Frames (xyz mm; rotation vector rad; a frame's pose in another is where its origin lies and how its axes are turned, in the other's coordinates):
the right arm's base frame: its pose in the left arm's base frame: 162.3 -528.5 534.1 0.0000 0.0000 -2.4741
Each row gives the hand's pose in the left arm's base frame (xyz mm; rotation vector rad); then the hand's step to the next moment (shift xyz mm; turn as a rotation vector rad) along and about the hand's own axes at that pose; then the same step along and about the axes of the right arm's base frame.
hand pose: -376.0 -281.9 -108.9 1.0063 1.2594 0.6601
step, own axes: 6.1 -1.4 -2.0 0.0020 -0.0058 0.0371
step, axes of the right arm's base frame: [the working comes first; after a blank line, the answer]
step, axes of the left arm's base frame: -0.8 5.1 -4.0 0.0357 -0.0101 -0.0062

-2.6 -4.5 -4.0 -0.0218 0.0300 -0.0062
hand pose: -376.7 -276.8 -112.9 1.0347 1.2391 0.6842
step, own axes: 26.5 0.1 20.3 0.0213 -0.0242 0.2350
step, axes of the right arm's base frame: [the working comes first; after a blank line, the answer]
step, axes of the left arm's base frame: 25.7 18.1 -11.1 0.2295 -0.0510 -0.0313

-31.4 1.7 -11.1 -0.1487 0.1822 -0.0313
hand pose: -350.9 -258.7 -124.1 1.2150 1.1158 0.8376
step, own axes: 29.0 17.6 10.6 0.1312 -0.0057 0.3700
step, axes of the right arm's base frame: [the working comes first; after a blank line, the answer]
step, axes of the left arm's base frame: 19.4 27.6 11.3 0.3905 0.0176 -0.0371

-32.3 -9.7 11.3 -0.3176 0.2279 -0.0371
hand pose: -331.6 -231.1 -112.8 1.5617 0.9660 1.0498
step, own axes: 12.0 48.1 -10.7 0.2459 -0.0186 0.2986
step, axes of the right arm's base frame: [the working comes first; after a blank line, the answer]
step, axes of the left arm's base frame: -2.2 4.6 50.5 0.3572 0.1481 -0.0204

-1.1 -5.0 50.5 -0.3723 0.1048 -0.0204
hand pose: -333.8 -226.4 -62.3 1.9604 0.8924 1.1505
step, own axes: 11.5 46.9 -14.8 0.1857 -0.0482 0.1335
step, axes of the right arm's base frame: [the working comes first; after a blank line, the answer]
step, axes of the left arm's base frame: 1.0 -12.2 49.0 0.1794 0.1496 -0.0091

6.8 10.2 49.0 -0.2335 -0.0064 -0.0091
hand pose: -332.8 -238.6 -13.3 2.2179 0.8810 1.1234
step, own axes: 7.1 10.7 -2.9 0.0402 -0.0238 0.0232
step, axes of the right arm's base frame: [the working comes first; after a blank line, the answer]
step, axes of the left arm's base frame: 4.2 -1.5 12.4 0.0298 0.0421 -0.0079

-2.4 3.8 12.4 -0.0494 -0.0146 -0.0079
